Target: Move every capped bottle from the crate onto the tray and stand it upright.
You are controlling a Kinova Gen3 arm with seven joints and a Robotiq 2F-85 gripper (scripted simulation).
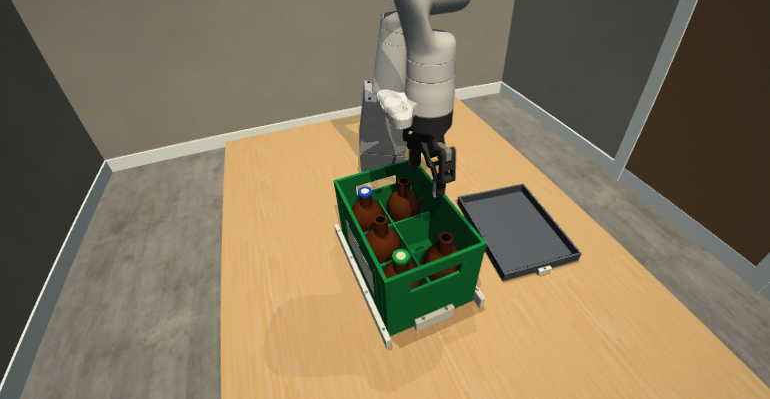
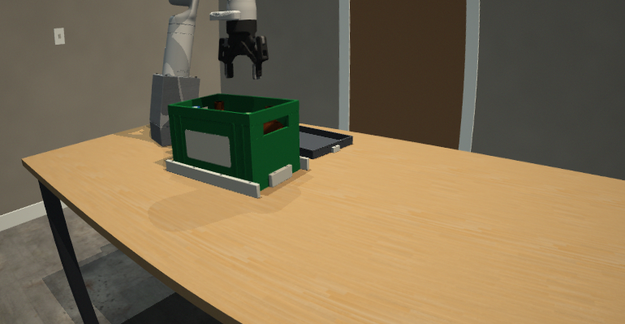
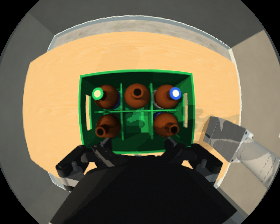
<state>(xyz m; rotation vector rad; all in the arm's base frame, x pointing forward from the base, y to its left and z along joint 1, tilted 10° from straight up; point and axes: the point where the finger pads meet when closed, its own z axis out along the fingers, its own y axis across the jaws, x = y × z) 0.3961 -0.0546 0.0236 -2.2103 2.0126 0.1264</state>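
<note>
Now: the green crate 1 cm ahead of my hand, 5 cm to the right of it and 15 cm below it. The rest, counted from my hand: dark tray 1 cm behind, 24 cm to the left, 22 cm below.
</note>
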